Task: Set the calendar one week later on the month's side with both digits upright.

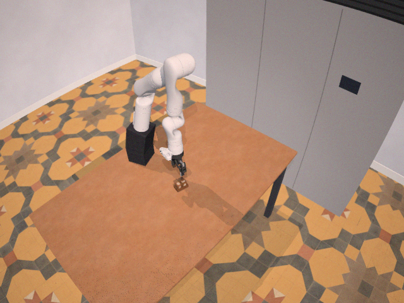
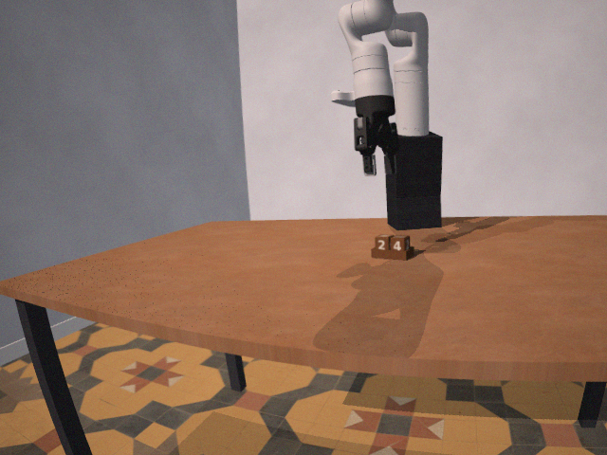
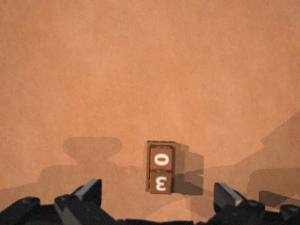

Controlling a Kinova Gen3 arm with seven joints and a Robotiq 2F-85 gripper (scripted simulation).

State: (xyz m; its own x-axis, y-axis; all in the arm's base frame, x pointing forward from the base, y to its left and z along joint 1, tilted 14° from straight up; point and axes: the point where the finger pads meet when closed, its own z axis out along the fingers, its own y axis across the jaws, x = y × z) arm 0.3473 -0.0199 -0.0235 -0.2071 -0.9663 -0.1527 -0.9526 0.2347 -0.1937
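Now: the brown tray 15 cm below my hand and 2 cm to the left of it.
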